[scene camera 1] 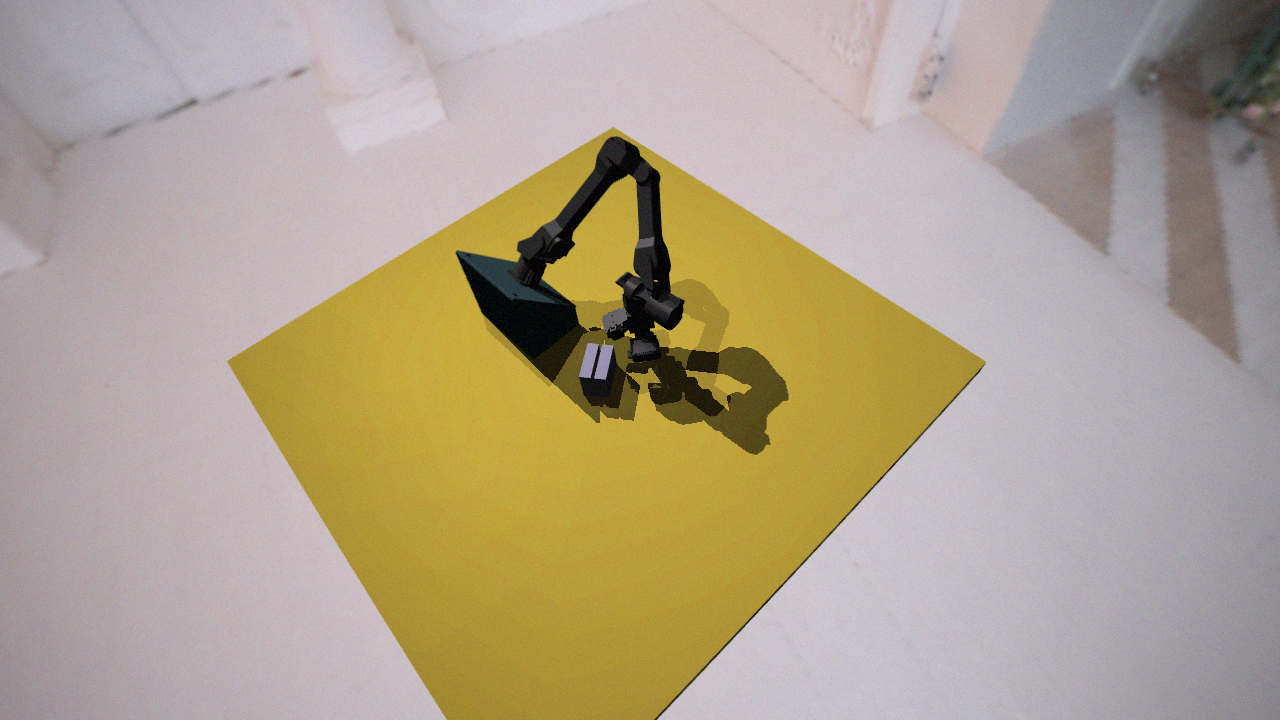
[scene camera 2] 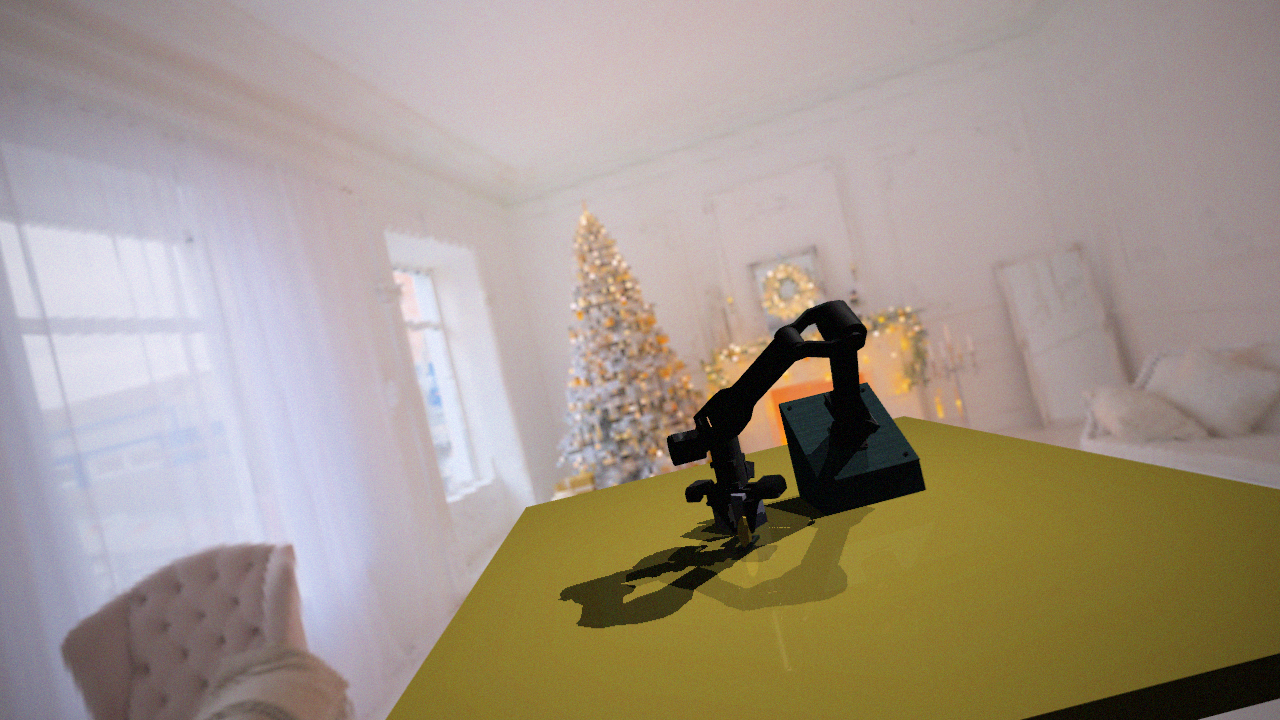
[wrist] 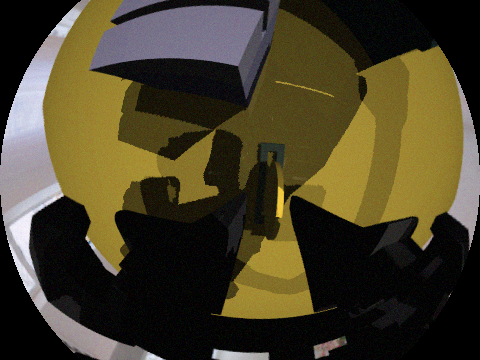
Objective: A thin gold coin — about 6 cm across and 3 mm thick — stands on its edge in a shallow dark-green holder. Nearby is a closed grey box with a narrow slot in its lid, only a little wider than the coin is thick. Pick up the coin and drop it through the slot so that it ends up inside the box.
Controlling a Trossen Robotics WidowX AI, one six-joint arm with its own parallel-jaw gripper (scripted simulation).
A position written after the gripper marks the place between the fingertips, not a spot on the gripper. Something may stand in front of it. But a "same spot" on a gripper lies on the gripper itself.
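The gripper [scene camera 1: 645, 346] is visible, and scene camera 2 shows the gripper too; on the gripper [scene camera 2: 697, 483] this is the same spot as in scene camera 1. The gripper can also be seen in the wrist view [268, 200].
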